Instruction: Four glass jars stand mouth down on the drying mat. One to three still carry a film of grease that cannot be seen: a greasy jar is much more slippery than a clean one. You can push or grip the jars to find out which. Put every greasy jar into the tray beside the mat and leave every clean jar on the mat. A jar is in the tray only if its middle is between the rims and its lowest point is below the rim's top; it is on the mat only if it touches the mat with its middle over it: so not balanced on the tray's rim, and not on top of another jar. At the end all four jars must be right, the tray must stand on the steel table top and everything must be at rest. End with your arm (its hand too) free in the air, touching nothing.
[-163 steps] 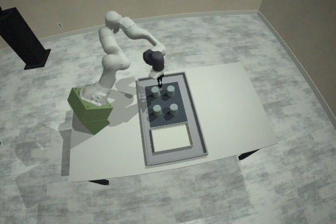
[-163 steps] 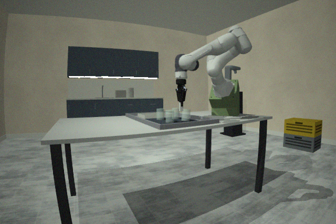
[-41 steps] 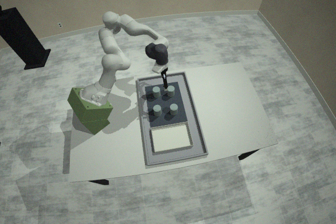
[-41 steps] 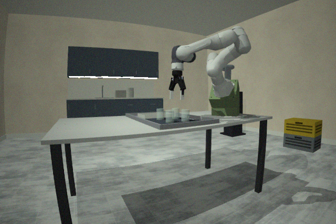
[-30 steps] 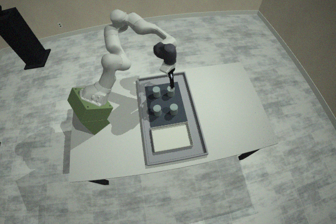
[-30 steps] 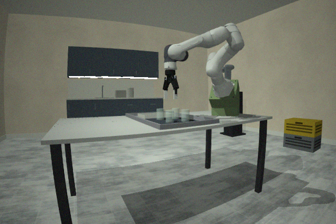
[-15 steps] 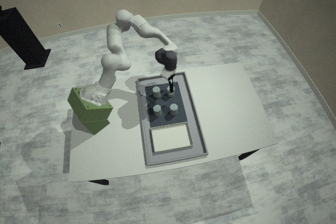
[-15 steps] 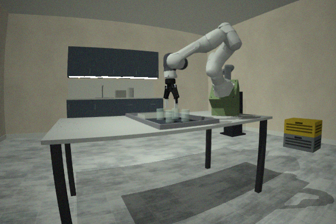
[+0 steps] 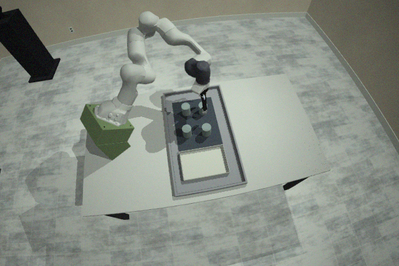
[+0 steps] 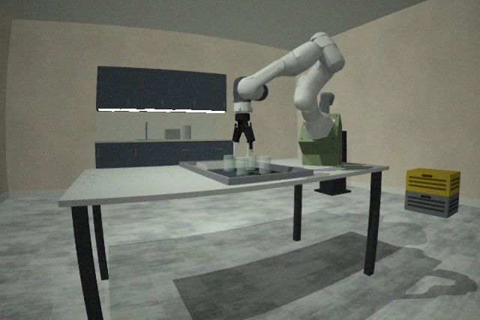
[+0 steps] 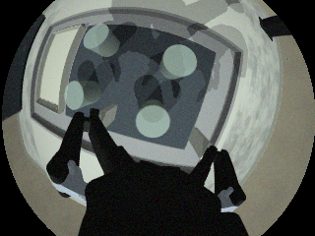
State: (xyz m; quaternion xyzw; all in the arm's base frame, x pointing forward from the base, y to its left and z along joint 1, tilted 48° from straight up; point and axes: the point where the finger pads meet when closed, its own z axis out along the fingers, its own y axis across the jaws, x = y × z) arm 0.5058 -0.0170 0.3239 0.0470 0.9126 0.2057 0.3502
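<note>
Now: hand 6 cm past the dark drying mat, 9 cm to the left of it and 11 cm above it. Also, from my hand: white tray: 3 cm behind, 41 cm to the right, 10 cm below; grey steel surround: 3 cm behind, 19 cm to the right, 11 cm below.
</note>
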